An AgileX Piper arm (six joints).
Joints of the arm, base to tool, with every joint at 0 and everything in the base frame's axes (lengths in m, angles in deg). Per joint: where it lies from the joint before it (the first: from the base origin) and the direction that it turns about. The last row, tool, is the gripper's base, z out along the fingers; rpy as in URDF.
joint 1: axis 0 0 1 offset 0 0 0.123
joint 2: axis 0 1 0 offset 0 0 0
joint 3: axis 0 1 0 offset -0.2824 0 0.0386
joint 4: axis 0.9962 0 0.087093 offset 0.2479 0 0.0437
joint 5: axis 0 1 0 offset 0 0 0
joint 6: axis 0.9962 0 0.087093 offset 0.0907 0 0.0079
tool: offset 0 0 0 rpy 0 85.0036 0
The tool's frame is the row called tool.
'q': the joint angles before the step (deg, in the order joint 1, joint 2, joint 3, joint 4, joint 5, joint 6). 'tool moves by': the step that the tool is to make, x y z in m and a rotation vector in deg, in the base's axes. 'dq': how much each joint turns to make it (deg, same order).
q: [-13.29 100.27 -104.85 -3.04 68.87 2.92]
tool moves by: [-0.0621 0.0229 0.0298 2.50 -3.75 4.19]
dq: [0.01 -13.51 10.17 5.38 0.24 -3.71]
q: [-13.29 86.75 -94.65 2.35 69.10 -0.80]
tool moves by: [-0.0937 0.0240 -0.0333 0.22 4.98 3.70]
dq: [0.01 -19.36 24.23 1.19 0.23 -4.05]
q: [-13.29 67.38 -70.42 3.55 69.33 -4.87]
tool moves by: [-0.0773 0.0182 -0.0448 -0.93 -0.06 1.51]
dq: [0.02 -17.99 20.07 -0.01 -2.24 -1.87]
